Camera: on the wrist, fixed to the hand. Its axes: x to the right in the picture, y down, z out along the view.
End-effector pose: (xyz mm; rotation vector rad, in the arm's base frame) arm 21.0 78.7 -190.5 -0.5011 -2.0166 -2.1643
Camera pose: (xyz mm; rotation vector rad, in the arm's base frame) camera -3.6 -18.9 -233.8 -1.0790 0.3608 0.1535
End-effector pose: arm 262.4 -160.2 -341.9 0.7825 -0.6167 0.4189
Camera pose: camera 318.4 -109.2 -421.1 0.8803 0.5253 -2.6094
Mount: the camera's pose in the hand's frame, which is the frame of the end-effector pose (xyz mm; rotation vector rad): -3.4 -39.9 -102.0 -0.0922 -0.6062 -3.0355
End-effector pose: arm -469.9 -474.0 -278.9 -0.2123 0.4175 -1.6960
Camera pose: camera -543.6 -450.2 -356.4 0.7757 0.4256 1.3861
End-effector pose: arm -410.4 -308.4 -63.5 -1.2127 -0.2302 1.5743
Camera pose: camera -306.6 -338.4 -81.4 0.4517 -1.4389 -0.9572
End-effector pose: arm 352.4 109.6 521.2 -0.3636 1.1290 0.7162
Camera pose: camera 308.4 18.1 479.9 -1.1737 -0.7783 -1.7365
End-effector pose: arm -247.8 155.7 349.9 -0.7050 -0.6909 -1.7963
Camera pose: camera -299.0 94.4 274.9 -0.2450 0.8056 1.0272
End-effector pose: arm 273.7 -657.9 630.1 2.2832 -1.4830 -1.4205
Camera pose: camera 374.2 -674.3 670.6 -0.9525 -1.7328 0.4900
